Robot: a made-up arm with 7 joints. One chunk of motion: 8 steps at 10 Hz.
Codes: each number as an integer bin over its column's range. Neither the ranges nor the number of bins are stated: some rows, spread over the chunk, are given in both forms.
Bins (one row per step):
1: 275 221 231 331 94 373
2: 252 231 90 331 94 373
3: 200 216 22 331 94 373
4: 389 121 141 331 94 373
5: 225 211 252 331 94 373
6: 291 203 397 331 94 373
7: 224 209 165 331 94 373
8: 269 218 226 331 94 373
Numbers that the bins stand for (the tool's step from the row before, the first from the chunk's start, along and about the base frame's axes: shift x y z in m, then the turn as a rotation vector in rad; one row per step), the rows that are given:
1: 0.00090 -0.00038 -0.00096 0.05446 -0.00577 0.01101
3: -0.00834 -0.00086 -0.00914 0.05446 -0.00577 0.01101
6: 0.00288 -0.00214 0.00554 0.05446 -0.00577 0.01101
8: 0.00016 -0.00067 -0.00115 0.05446 -0.00577 0.01101
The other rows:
2: -0.00193 0.00060 -0.00648 0.05446 -0.00577 0.01101
4: 0.01496 -0.01016 -0.00448 0.05446 -0.00577 0.01101
5: -0.00526 -0.00135 -0.00014 0.05446 -0.00577 0.01101
7: -0.00538 -0.00155 -0.00354 0.05446 -0.00577 0.01101

